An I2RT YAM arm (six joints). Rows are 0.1 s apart.
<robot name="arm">
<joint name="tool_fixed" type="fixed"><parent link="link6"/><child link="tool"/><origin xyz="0 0 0" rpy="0 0 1.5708"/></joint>
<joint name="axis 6" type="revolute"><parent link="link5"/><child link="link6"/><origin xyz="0.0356 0 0.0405" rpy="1.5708 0 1.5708"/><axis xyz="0 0 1"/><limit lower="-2.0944" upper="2.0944"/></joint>
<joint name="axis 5" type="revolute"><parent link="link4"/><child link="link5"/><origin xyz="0.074 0.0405 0.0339" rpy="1.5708 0 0"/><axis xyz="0 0 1"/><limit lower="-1.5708" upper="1.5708"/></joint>
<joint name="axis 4" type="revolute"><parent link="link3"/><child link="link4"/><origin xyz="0.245 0.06 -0.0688" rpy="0 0 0"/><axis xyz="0 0 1"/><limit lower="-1.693" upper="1.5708"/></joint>
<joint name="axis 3" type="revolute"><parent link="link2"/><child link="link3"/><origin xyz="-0.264 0 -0.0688" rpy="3.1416 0 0"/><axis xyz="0 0 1"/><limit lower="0" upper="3.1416"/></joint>
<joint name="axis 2" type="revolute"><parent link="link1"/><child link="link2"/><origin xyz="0.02 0.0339 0.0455" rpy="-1.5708 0 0"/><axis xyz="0 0 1"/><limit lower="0" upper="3.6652"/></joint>
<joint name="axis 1" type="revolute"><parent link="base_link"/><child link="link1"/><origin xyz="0 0 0.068" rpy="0 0 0"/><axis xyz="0 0 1"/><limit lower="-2.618" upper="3.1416"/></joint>
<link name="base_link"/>
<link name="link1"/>
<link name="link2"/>
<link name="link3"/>
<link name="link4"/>
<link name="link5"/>
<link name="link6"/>
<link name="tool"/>
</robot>
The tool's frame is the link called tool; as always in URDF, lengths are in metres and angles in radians.
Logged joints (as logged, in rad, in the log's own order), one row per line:
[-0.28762 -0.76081 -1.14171 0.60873 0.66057 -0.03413]
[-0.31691 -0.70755 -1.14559 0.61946 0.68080 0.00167]
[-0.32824 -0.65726 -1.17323 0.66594 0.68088 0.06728]
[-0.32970 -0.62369 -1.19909 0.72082 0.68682 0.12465]
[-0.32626 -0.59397 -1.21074 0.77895 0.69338 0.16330]
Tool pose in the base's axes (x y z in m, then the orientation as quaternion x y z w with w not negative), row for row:
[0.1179 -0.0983 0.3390 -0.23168 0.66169 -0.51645 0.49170]
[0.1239 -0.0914 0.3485 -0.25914 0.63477 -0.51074 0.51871]
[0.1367 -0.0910 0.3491 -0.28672 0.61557 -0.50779 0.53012]
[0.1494 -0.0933 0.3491 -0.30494 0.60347 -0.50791 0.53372]
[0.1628 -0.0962 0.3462 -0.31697 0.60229 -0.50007 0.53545]
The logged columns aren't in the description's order. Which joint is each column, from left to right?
Columns, left to right: axis 5, axis 1, axis 6, axis 2, axis 3, axis 4.
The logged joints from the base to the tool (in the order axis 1, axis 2, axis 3, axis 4, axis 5, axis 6), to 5 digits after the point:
[-0.76081 0.60873 0.66057 -0.03413 -0.28762 -1.14171]
[-0.70755 0.61946 0.68080 0.00167 -0.31691 -1.14559]
[-0.65726 0.66594 0.68088 0.06728 -0.32824 -1.17323]
[-0.62369 0.72082 0.68682 0.12465 -0.32970 -1.19909]
[-0.59397 0.77895 0.69338 0.16330 -0.32626 -1.21074]

